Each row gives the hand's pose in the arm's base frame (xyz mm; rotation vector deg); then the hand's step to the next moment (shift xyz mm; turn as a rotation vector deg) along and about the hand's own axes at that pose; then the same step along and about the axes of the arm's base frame.
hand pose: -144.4 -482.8 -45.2 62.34 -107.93 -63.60
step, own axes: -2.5 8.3 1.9 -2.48 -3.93 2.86
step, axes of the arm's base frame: -3.2 5.2 6.4 -0.18 2.06 -5.05
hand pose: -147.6 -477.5 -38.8 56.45 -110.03 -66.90
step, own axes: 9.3 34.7 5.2 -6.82 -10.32 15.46
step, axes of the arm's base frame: -17.7 5.0 31.3 -6.96 8.89 -16.26
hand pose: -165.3 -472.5 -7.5 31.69 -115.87 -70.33
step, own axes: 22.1 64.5 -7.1 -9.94 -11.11 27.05
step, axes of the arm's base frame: -9.6 10.9 67.0 -13.53 17.44 -21.60
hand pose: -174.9 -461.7 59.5 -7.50 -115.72 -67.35
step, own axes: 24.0 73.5 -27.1 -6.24 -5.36 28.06
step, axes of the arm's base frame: 31.5 14.0 74.4 -14.11 20.45 -15.41
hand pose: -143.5 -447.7 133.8 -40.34 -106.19 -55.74
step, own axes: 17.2 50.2 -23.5 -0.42 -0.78 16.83
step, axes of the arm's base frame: 42.3 7.9 38.9 -8.01 13.79 -5.45
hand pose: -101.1 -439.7 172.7 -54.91 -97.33 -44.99
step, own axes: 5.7 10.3 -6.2 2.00 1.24 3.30
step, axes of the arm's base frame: 10.7 1.0 7.9 -0.75 3.85 1.00
